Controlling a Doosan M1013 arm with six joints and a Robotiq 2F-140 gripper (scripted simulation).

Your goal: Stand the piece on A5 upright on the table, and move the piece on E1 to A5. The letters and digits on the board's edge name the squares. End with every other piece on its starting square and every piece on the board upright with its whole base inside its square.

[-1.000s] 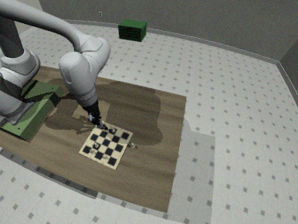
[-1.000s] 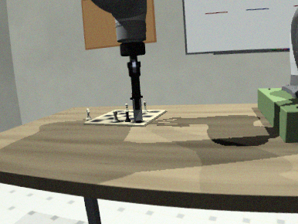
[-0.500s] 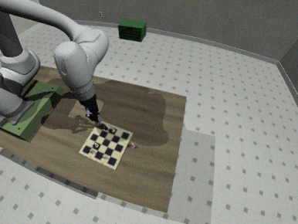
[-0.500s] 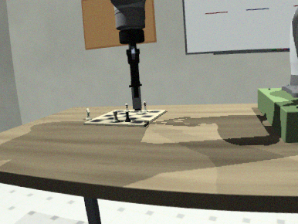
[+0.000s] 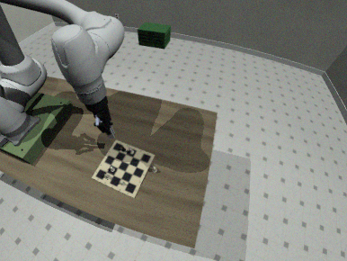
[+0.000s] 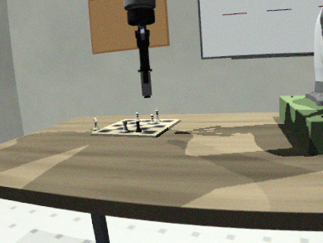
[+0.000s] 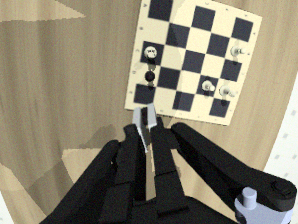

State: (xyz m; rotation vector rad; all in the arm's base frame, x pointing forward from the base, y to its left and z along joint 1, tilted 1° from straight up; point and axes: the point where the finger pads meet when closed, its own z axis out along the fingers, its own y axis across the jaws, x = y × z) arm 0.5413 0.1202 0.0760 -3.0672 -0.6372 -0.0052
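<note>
My hand is 140 mm above the small chessboard, 80 mm to the left of it and 70 mm short of it.
</note>
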